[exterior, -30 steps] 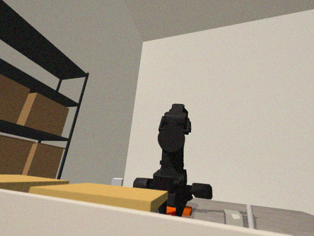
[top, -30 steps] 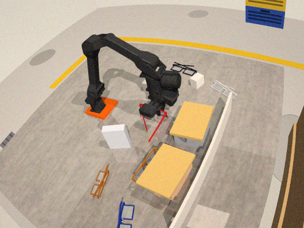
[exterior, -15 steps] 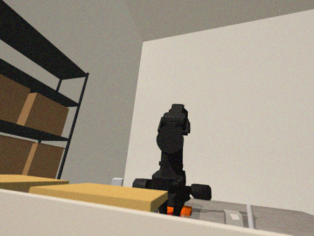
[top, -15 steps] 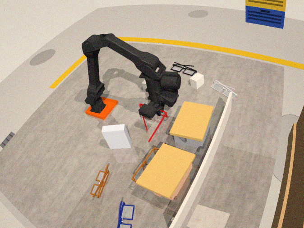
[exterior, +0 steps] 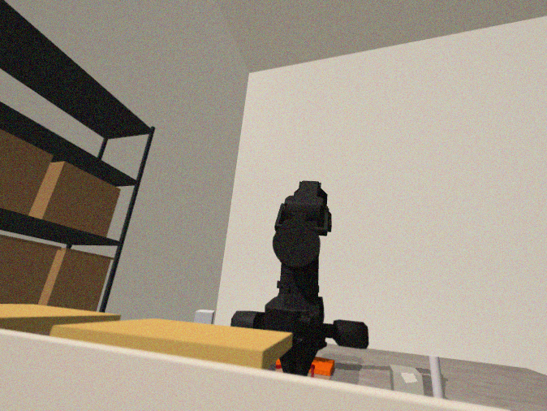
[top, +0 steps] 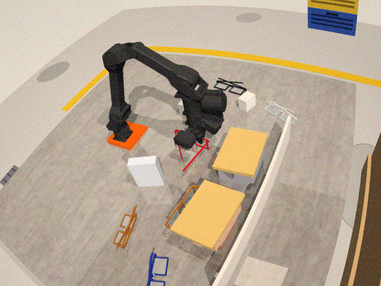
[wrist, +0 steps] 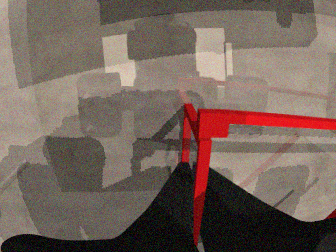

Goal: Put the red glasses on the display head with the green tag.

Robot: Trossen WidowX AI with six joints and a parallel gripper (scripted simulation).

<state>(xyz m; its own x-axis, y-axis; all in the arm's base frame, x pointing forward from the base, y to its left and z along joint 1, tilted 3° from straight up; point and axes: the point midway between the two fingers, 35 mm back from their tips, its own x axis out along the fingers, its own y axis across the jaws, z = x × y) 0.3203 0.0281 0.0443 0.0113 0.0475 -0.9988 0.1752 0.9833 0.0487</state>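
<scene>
My gripper tip is 3 cm past the white post and 18 cm to the right of it. From my gripper tip the other things lie so: cream wall: 26 cm ahead, 19 cm to the right, 4 cm above.
</scene>
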